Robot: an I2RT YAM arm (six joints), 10 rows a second.
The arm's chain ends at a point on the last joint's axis. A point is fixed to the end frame.
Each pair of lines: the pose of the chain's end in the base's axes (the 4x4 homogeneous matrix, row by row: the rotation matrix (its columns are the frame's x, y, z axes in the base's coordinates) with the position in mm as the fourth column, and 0 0 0 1 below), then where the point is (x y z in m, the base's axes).
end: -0.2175 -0.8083 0.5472 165.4; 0.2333 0.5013 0.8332 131.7; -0.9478 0.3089 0.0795 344.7; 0 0 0 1
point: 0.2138 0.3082 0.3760
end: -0.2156 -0.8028 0.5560 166.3; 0.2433 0.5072 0.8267 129.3; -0.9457 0.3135 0.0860 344.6; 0 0 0 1
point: 0.2166 0.3050 0.3773
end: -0.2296 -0.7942 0.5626 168.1; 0.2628 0.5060 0.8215 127.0; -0.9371 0.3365 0.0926 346.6; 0 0 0 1
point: 0.2200 0.3017 0.3818
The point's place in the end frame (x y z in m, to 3 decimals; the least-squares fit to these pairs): 0.001 0.059 0.176
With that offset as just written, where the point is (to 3 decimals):
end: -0.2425 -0.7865 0.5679 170.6; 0.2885 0.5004 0.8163 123.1; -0.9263 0.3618 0.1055 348.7; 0 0 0 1
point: 0.224 0.297 0.388
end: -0.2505 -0.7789 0.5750 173.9; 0.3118 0.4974 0.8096 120.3; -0.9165 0.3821 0.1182 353.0; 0 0 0 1
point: 0.229 0.292 0.395
